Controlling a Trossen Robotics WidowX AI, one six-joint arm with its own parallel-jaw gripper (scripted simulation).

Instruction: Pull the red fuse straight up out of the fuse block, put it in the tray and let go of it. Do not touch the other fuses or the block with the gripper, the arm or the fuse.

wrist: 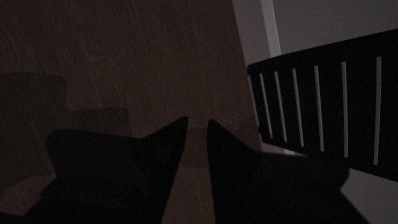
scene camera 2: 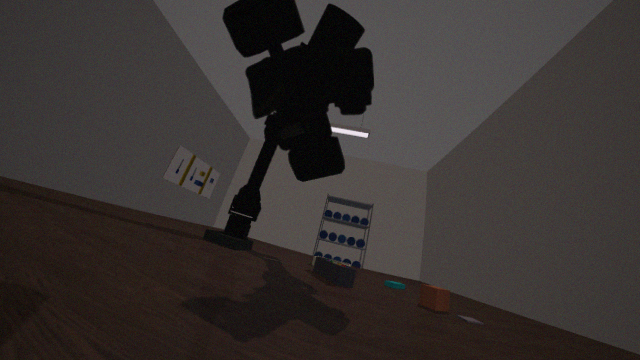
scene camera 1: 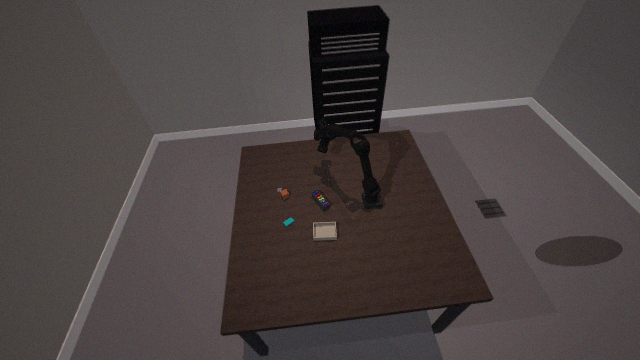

Note:
In view: my gripper (scene camera 2: 266, 128).
My gripper is seen too in the wrist view (wrist: 197, 123).

